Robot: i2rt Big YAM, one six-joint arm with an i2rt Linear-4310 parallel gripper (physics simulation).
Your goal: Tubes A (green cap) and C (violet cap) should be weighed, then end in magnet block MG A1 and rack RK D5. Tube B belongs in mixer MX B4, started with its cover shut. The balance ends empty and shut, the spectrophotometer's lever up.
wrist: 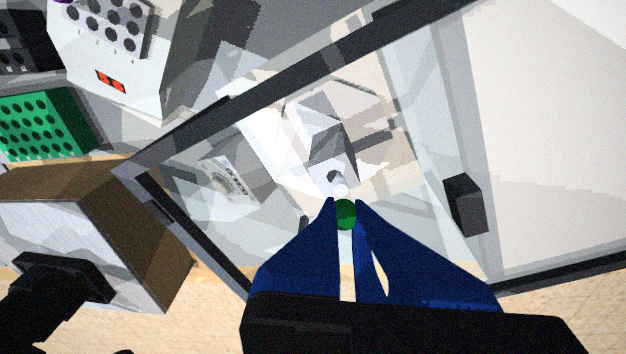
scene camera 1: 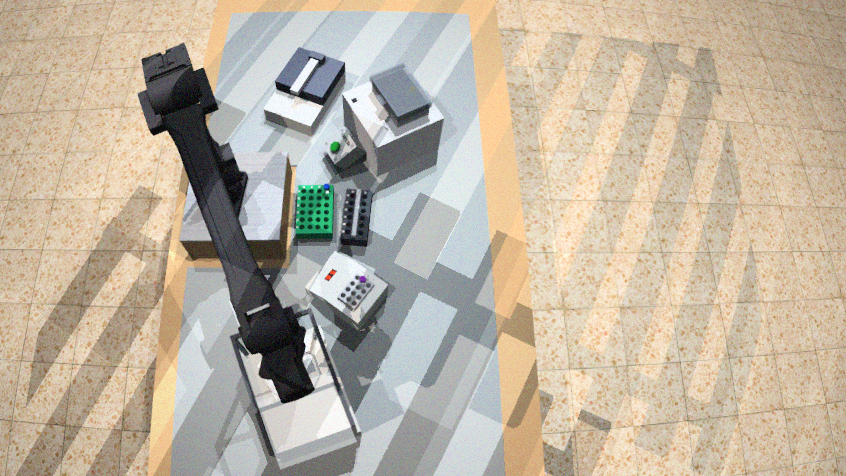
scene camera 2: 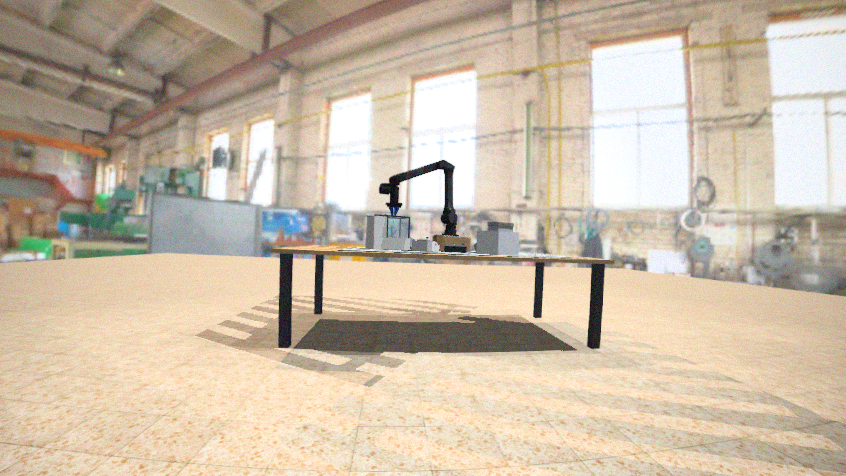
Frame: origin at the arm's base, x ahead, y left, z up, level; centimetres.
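Seen in the pictures: gripper, fingertip midpoint: (wrist: 342,207) (scene camera 2: 393,218); arm's base at its link origin: (wrist: 70,274) (scene camera 2: 450,236).
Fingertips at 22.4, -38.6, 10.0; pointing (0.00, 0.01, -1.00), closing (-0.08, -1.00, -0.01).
Note:
Offsets run from my fingertips to a thing's top centre, as dx, dy, dz. "pt": to the spot under its first point.
My gripper (scene camera 2: 394,213) (wrist: 342,207) is shut on the green cap of tube A {+0.1, +0.0, +1.2} (wrist: 345,217), at the open top of the balance's glass chamber. The tube points down; its pale tip is over or near the hole of the small holder (wrist: 322,181) inside. I cannot tell whether it has entered. The balance (scene camera 1: 310,423) (scene camera 2: 377,232) (wrist: 550,125) has a white housing. The violet cap of tube C {+11.3, +22.4, -11.2} (scene camera 1: 362,278) shows in a corner hole of the white block with a red display {+7.6, +21.7, -13.0} (scene camera 1: 334,296) (wrist: 125,102). Blue-capped tube B {+0.0, +45.8, -14.5} (scene camera 1: 325,187) stands in a corner of the green rack {-2.3, +40.7, -16.9} (scene camera 1: 314,236) (wrist: 80,120).
The black magnet block {pt +8.1, +33.6, -16.9} (scene camera 1: 354,240) stands beside the green rack. Beyond are a white device with a dark lid {pt -12.9, +66.8, -15.4} (scene camera 1: 289,112), a small box with a green button (scene camera 1: 349,156) and a larger white box with a grey lid (scene camera 1: 408,145). The arm's wooden pedestal (scene camera 1: 269,248) (wrist: 135,245) is near the balance.

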